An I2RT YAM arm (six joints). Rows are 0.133 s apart.
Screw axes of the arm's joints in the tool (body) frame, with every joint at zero. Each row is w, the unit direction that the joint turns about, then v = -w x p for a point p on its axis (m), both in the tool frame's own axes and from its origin. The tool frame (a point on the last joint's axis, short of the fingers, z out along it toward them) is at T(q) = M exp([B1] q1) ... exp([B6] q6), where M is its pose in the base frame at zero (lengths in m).
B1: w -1 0 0 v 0.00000 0.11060 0.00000
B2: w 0 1 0 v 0.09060 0.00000 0.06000
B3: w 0 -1 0 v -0.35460 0.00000 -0.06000
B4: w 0 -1 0 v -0.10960 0.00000 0.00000
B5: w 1 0 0 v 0.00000 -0.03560 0.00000
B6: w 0 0 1 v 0.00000 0.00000 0.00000
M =
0 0 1 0.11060
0 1 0 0.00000
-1 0 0 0.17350
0 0 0 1
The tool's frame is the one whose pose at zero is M.
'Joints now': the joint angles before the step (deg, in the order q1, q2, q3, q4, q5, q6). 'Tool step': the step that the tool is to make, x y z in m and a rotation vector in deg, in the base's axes. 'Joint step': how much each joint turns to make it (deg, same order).
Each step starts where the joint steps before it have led.
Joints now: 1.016 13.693 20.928 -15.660 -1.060 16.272
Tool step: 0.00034 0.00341 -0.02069 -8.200 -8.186 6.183
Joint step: 0.002 -5.203 -7.956 10.227 -5.484 -8.830
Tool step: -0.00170 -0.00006 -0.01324 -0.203 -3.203 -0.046
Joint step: -0.003 -3.932 -4.241 3.477 0.041 -0.262
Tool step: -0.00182 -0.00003 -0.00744 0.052 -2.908 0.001
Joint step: 0.001 -3.281 -2.775 2.402 0.000 0.000
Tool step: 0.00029 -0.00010 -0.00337 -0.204 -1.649 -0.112
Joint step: -0.042 -0.961 -1.443 2.100 0.045 -0.240
